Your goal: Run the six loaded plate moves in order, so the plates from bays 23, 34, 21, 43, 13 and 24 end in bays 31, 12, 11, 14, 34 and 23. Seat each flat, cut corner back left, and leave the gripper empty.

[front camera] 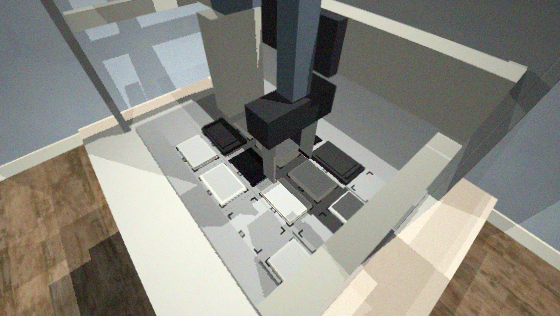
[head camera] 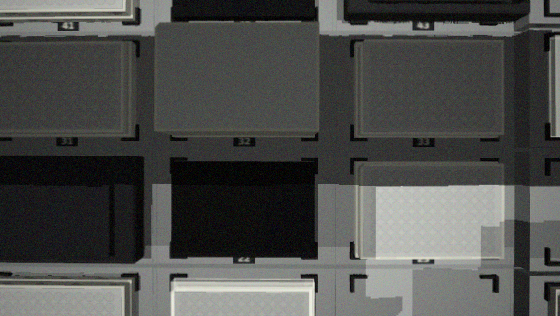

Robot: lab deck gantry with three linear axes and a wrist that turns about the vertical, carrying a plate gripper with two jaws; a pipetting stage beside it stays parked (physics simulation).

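Places are measured from the robot's base along level axes (x ahead, y left, z up), in centimetres.
Pixels of known places: gripper, fingertip midpoint: [front camera: 288, 165]; robot's base at its link origin: [front camera: 177, 148].
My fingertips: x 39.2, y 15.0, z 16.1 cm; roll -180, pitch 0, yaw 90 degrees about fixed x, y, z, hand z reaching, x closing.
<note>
For each thing: its middle in the pictures, then the offset to it from my fingertips. "spot": a spot on its surface instead.
- bay 31 at a spot on its surface: [head camera: 60, 87] spot: dz -14.6, dx -32.2, dy +10.6 cm
- bay 11 at a spot on its surface: [head camera: 60, 302] [front camera: 204, 147] spot: dz -14.6, dx -32.2, dy -8.0 cm
- bay 12 at a spot on its surface: [head camera: 243, 302] spot: dz -14.6, dx -16.2, dy -7.9 cm
- bay 23 at a spot on its surface: [head camera: 430, 220] [front camera: 283, 199] spot: dz -14.6, dx -0.2, dy -0.8 cm
- bay 34 at a spot on its surface: [head camera: 555, 95] spot: dz -14.0, dx +10.0, dy +9.9 cm
- bay 14 at a spot on its surface: [head camera: 557, 304] spot: dz -14.0, dx +10.2, dy -7.7 cm
- tall grey block at the middle of its body: [head camera: 240, 84] [front camera: 277, 146] dz -14.0, dx -16.4, dy +10.7 cm
- plate at the middle of its body: [head camera: 427, 89] [front camera: 312, 179] dz -15.3, dx +0.0, dy +10.7 cm
- bay 41 at a spot on its surface: [head camera: 60, 6] spot: dz -14.6, dx -32.3, dy +17.7 cm
- bay 21 at the middle of its body: [head camera: 47, 208] [front camera: 223, 134] dz -14.5, dx -33.2, dy +0.1 cm
- bay 43 at the middle of its body: [front camera: 336, 160] dz -14.5, dx +0.4, dy +21.5 cm
- black block at the middle of its body: [head camera: 243, 208] [front camera: 251, 165] dz -15.7, dx -16.4, dy +0.0 cm
My gripper [front camera: 289, 167] is open and empty above the middle of the deck; its jaws do not show in the head view. Pale plates lie in bay 31 [head camera: 60, 87], bay 11 [front camera: 197, 151] [head camera: 60, 302], bay 12 [front camera: 223, 183] [head camera: 243, 302] and bay 23 [front camera: 285, 200] [head camera: 430, 220]. The plate in bay 34 [front camera: 349, 206] [head camera: 555, 95] and the plate in bay 14 [front camera: 292, 259] [head camera: 557, 304] are cut off at the head view's right edge. These plates look flat. The cut corners are too small to tell. Bays 13, 21, 24 and 43 hold no plate.
A tall grey block [front camera: 288, 153] [head camera: 236, 77] stands in bay 32. Another plate [front camera: 313, 179] [head camera: 430, 87] lies in bay 33, one in bay 41 [head camera: 60, 6]. Black holders stand at bay 21 [front camera: 225, 135] [head camera: 60, 215] and bay 43 [front camera: 337, 160] [head camera: 435, 9]. A black block [head camera: 243, 210] fills bay 22.
</note>
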